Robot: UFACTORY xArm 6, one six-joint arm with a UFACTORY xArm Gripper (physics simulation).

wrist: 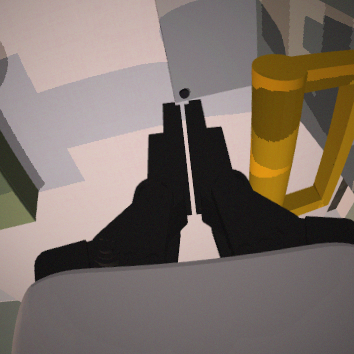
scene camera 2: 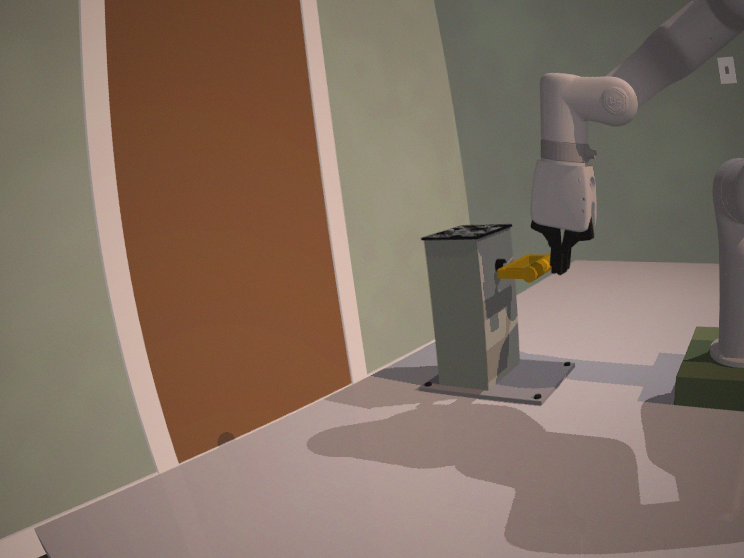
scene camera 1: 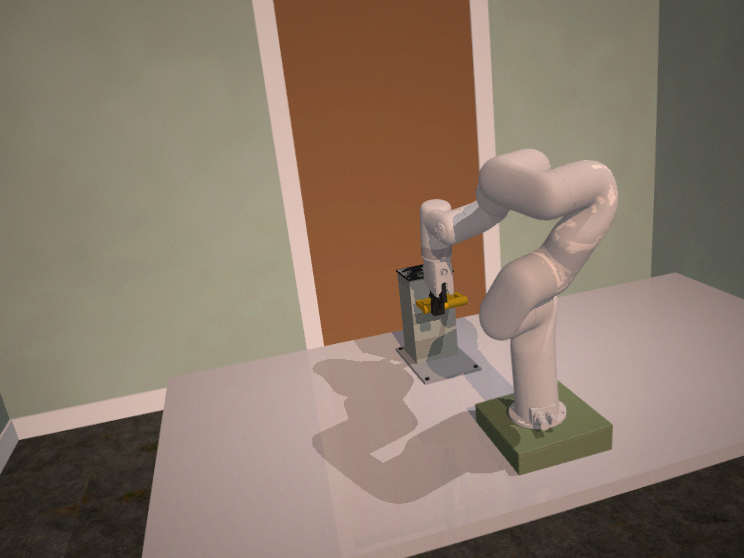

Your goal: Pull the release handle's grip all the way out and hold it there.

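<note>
The release handle's yellow grip (scene camera 1: 459, 300) (scene camera 2: 530, 275) (wrist: 276, 120) is a rectangular frame with a thick round bar on its outer side. It stands out level from the upper front of a grey-green post (scene camera 1: 407, 318) (scene camera 2: 459, 312). A black knob (scene camera 2: 501, 264) shows where the frame meets the post. My gripper (scene camera 1: 438, 312) (scene camera 2: 560, 272) (wrist: 184, 126) points down, shut and empty. Its fingers are outside the frame, beside the round bar on the side away from the post. In the wrist view the right finger's linkage hides the bar's lower end; whether they touch cannot be told.
The post stands on a grey bolted base plate (scene camera 1: 447, 369) (scene camera 2: 534, 378) (wrist: 215, 50) on the pale table (scene camera 1: 240, 450) (scene camera 2: 240, 510). A brown door (scene camera 1: 384, 150) (scene camera 2: 222, 210) is behind it. The arm's green base block (scene camera 1: 564, 450) (scene camera 2: 706, 387) (wrist: 15, 207) sits nearer the table's front edge.
</note>
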